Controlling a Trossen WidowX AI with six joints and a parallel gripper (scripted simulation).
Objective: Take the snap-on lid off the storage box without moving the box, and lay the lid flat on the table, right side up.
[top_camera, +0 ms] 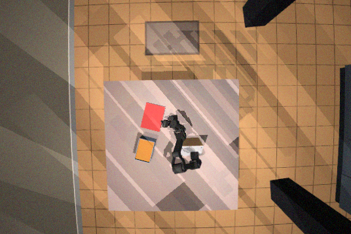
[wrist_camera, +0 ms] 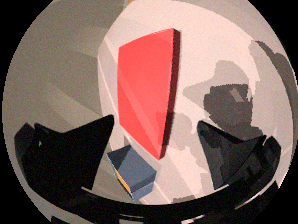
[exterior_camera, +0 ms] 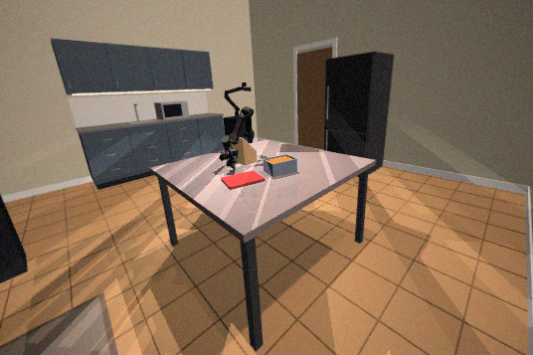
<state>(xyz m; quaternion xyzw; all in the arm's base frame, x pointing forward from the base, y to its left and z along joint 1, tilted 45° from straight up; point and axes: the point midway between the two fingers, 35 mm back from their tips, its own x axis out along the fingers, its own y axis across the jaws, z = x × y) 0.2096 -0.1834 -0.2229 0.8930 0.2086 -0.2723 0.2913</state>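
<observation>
The red lid is 11 cm ahead of my gripper tip, 5 cm below it and 4 cm to the right of it. Round my gripper tip: storage box 24 cm to the left, 21 cm ahead, 2 cm below.
</observation>
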